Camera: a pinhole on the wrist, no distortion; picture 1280 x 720 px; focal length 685.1 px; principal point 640.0 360.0 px. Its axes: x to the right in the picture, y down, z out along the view. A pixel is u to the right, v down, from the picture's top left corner.
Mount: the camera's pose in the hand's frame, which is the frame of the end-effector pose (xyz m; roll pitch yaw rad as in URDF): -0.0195 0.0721 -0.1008 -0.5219 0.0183 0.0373
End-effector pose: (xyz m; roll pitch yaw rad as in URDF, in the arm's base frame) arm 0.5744 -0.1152 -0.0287 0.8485 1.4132 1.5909
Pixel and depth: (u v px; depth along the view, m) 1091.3 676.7 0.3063
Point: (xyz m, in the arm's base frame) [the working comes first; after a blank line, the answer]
In the camera's frame: 0.2018 0.1416 0.3063

0.4005 0.2310 -0.1507
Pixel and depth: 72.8 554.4 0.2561
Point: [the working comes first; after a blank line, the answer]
In the camera's frame: -0.2120 0.0727 0.2561

0.4684 0.0927 0.2427
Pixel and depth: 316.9 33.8 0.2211
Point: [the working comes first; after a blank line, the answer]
In the camera's frame: -0.1043 -0.1053 0.2211

0.6228 0.0265 0.1151
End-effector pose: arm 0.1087 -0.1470 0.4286 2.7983 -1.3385 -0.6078
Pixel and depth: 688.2 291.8 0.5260
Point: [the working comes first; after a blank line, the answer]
In the camera's frame: 0.0370 -0.0524 0.5260

0.0909 -0.6239 0.3863
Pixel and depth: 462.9 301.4 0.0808
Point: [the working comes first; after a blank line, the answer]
In the camera's frame: -0.0209 -0.0069 0.0808

0.0008 -0.1821 0.4034
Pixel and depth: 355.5 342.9 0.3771
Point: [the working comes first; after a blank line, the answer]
In the camera's frame: -0.1566 -0.0094 0.3771

0.0076 -0.4548 0.2252
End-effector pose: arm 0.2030 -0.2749 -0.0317 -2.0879 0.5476 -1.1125
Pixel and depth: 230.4 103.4 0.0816
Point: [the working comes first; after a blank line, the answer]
In the camera's frame: -0.0488 -0.0306 0.0816

0.1139 -0.2162 -0.0535
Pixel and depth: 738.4 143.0 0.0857
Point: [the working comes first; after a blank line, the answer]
In the camera's frame: 0.0123 -0.0271 0.0857

0.1327 -0.2610 -0.0910
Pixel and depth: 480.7 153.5 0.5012
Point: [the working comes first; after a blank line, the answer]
In the camera's frame: -0.1165 -0.1511 0.5012

0.3068 0.1134 -0.2757
